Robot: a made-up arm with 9 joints. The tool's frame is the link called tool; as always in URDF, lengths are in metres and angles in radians.
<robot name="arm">
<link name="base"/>
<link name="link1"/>
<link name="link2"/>
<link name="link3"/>
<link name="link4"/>
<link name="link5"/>
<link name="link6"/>
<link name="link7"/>
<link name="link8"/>
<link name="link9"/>
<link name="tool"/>
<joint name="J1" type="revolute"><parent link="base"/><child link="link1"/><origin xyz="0.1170 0.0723 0.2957" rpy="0.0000 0.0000 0.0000"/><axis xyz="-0.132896 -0.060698 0.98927"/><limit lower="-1.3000" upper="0.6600" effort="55" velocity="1.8"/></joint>
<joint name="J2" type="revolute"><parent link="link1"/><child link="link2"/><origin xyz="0.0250 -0.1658 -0.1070" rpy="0.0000 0.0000 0.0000"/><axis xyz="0 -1 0"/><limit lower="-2.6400" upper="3.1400" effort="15" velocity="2.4"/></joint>
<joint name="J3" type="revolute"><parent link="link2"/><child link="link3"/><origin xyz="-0.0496 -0.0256 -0.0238" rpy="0.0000 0.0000 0.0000"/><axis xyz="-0.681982 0.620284 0.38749"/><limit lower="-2.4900" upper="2.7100" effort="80" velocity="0.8"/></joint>
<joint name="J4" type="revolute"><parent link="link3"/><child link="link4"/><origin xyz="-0.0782 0.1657 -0.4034" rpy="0.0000 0.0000 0.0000"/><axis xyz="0.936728 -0.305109 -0.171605"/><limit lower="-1.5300" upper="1.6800" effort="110" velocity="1.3"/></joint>
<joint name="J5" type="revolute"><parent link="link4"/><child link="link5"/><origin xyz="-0.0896 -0.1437 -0.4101" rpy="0.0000 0.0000 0.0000"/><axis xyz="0 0 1"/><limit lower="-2.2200" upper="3.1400" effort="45" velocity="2"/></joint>
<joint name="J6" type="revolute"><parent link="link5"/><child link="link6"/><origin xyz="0.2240 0.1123 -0.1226" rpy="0.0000 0.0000 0.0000"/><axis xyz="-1 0 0"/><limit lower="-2.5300" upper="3.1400" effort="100" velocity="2.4"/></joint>
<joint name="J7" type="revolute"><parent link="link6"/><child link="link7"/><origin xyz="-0.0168 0.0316 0.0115" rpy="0.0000 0.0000 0.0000"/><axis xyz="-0.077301 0.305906 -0.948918"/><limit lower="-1.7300" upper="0.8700" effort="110" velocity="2"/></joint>
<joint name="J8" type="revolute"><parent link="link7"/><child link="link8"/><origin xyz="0.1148 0.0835 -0.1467" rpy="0.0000 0.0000 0.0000"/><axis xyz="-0.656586 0.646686 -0.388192"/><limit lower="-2.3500" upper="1.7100" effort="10" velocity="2.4"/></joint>
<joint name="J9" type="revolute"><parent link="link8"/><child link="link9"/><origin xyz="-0.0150 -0.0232 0.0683" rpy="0.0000 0.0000 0.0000"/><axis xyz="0 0 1"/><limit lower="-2.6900" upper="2.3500" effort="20" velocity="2.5"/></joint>
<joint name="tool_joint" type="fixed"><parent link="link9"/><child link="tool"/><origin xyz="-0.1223 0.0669 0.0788" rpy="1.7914 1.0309 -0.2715"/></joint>
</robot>
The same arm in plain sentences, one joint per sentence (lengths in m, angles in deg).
The arm has nine revolute joints in a row. What follows holds with every joint at zero, and every direction is one of the base frame's. Joint 1 is mounted 0.1170 m along +x and 0.0723 m along +y and 0.2957 m along +z from the base frame's origin and rotates about the direction (-0.132896, -0.060698, 0.98927), from -74.48 to 37.82 deg. Joint 2 is mounted 0.0250 m along +x and 0.1658 m along -y and 0.1070 m along -z from joint 1 and rotates about -y, from -151.26 to 179.91 deg. Joint 3 is mounted 0.0496 m along -x and 0.0256 m along -y and 0.0238 m along -z from joint 2 and rotates about the direction (-0.681982, 0.620284, 0.38749), from -142.67 to 155.27 deg. Joint 4 is mounted 0.0782 m along -x and 0.1657 m along +y and 0.4034 m along -z from joint 3 and rotates about the direction (0.936728, -0.305109, -0.171605), from -87.66 to 96.26 deg. Joint 5 is mounted 0.0896 m along -x and 0.1437 m along -y and 0.4101 m along -z from joint 4 and rotates about +z, from -127.20 to 179.91 deg. Joint 6 is mounted 0.2240 m along +x and 0.1123 m along +y and 0.1226 m along -z from joint 5 and rotates about -x, from -144.96 to 179.91 deg. Joint 7 is mounted 0.0168 m along -x and 0.0316 m along +y and 0.0115 m along +z from joint 6 and rotates about the direction (-0.077301, 0.305906, -0.948918), from -99.12 to 49.85 deg. Joint 8 is mounted 0.1148 m along +x and 0.0835 m along +y and 0.1467 m along -z from joint 7 and rotates about the direction (-0.656586, 0.646686, -0.388192), from -134.65 to 97.98 deg. Joint 9 is mounted 0.0150 m along -x and 0.0232 m along -y and 0.0683 m along +z from joint 8 and rotates about +z, from -154.13 to 134.65 deg. The tool frame, which is the frame that the pose is given for, is mounted 0.1223 m along -x and 0.0669 m along +y and 0.0788 m along +z from joint 9; its axes are the base frame's turned by roll 102.64, pitch 59.07 and yaw -15.56 deg (as in URDF: about the fixed x, then y, then z).
